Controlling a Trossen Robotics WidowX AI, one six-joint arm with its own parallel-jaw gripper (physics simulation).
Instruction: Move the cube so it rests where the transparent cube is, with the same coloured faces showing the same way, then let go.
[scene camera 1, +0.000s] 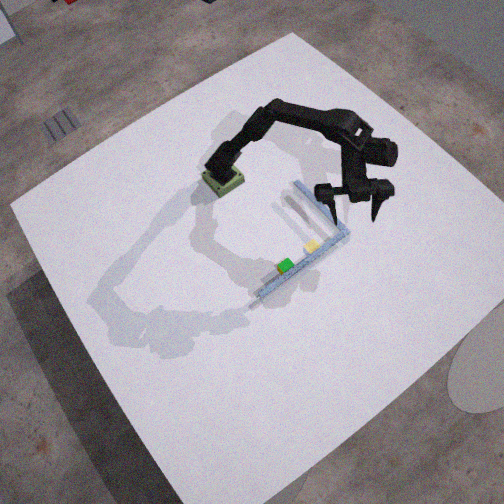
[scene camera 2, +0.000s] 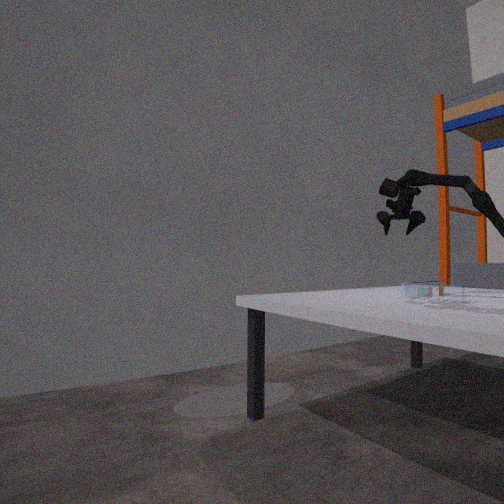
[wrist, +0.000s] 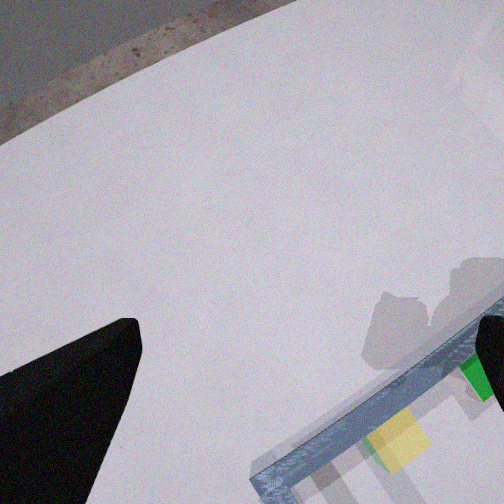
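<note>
A small cube with a green top (scene camera 1: 286, 265) sits on the white table next to a long grey-blue L-shaped rail (scene camera 1: 305, 260). A pale yellow see-through cube (scene camera 1: 313, 245) lies a little further along the same rail. In the wrist view the green cube (wrist: 474, 375) and the yellow see-through cube (wrist: 400, 438) show at the lower right beside the rail (wrist: 380, 405). My gripper (scene camera 1: 355, 205) is open and empty, held high above the table near the rail's corner; it also shows in scene camera 2 (scene camera 2: 400, 222).
The arm's green base (scene camera 1: 223, 181) stands on the table behind the rail. The table edge and grey floor run along the top of the wrist view. An orange and blue shelf frame (scene camera 2: 470, 170) stands behind the table.
</note>
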